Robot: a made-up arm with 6 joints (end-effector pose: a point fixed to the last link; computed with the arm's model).
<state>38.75 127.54 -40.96 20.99 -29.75 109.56</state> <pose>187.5 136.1 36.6 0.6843 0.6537 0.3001 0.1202</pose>
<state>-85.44 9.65 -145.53 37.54 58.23 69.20</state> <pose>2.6 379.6 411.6 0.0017 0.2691 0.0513 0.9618</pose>
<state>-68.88 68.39 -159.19 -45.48 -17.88 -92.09</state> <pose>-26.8 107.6 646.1 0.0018 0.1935 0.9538 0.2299</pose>
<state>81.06 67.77 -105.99 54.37 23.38 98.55</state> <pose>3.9 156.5 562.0 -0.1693 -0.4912 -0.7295 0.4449</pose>
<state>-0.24 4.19 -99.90 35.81 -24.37 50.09</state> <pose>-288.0 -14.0 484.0 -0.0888 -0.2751 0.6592 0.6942</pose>
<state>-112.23 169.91 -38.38 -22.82 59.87 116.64</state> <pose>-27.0 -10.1 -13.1 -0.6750 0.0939 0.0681 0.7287</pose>
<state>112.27 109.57 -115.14 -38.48 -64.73 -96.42</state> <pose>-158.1 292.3 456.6 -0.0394 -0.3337 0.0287 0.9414</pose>
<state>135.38 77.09 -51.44 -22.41 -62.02 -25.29</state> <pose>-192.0 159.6 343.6 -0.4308 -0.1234 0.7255 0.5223</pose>
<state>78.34 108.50 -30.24 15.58 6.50 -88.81</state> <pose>35.3 180.9 73.0 -0.9658 0.2424 0.0191 0.0905</pose>
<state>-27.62 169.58 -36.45 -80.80 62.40 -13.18</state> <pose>17.2 -71.4 -30.5 0.5674 -0.5626 -0.0765 0.5964</pose>
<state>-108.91 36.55 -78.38 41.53 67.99 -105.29</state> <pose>21.4 -57.4 475.8 -0.0518 0.7734 -0.6070 0.1755</pose>
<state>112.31 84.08 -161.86 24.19 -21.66 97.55</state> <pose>8.2 5.2 658.1 -0.0676 0.1151 -0.8850 0.4460</pose>
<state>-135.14 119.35 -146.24 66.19 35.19 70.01</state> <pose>-227.9 -273.9 480.4 0.5710 -0.2385 0.1415 0.7727</pose>
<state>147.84 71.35 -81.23 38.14 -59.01 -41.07</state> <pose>-150.3 133.9 492.2 -0.1554 0.2897 0.8271 0.4560</pose>
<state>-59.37 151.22 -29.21 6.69 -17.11 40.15</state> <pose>43.3 -77.4 -33.6 -0.7941 -0.6012 0.0072 0.0886</pose>
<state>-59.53 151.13 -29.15 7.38 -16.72 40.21</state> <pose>42.8 -77.3 -33.3 -0.7984 -0.5949 0.0086 0.0920</pose>
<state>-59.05 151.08 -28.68 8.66 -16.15 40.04</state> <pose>41.8 -74.7 -32.3 -0.8006 -0.5905 0.0115 0.1011</pose>
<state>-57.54 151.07 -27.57 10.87 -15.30 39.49</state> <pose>39.9 -68.6 -30.0 -0.7990 -0.5892 0.0169 0.1186</pose>
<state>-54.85 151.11 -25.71 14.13 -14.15 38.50</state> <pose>36.7 -58.6 -26.1 -0.7928 -0.5913 0.0262 0.1455</pose>
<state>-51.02 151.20 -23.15 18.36 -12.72 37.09</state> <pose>31.4 -45.7 -20.0 -0.7813 -0.5961 0.0405 0.1805</pose>
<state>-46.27 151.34 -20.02 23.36 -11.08 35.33</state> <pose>23.4 -31.4 -11.7 -0.7648 -0.6023 0.0606 0.2208</pose>
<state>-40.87 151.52 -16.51 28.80 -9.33 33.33</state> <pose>12.9 -17.6 -1.2 -0.7437 -0.6087 0.0867 0.2625</pose>
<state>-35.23 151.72 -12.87 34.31 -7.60 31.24</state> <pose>0.7 -6.2 11.0 -0.7200 -0.6139 0.1176 0.3016</pose>
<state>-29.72 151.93 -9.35 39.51 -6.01 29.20</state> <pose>-12.0 2.1 23.8 -0.6954 -0.6177 0.1509 0.3347</pose>
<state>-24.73 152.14 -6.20 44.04 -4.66 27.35</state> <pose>-23.7 7.1 36.1 -0.6722 -0.6203 0.1832 0.3602</pose>
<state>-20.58 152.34 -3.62 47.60 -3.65 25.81</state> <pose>-33.2 9.4 46.7 -0.6519 -0.6225 0.2112 0.3780</pose>
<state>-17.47 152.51 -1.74 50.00 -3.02 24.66</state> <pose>-40.1 10.0 54.6 -0.6354 -0.6253 0.2323 0.3888</pose>
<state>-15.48 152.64 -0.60 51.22 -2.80 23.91</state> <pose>-44.2 9.8 59.4 -0.6232 -0.6294 0.2452 0.3941</pose>
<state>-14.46 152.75 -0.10 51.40 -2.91 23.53</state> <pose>-46.0 9.4 61.5 -0.6146 -0.6347 0.2507 0.3957</pose>
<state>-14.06 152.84 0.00 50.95 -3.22 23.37</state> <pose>-46.4 8.9 61.8 -0.6083 -0.6408 0.2514 0.3951</pose>
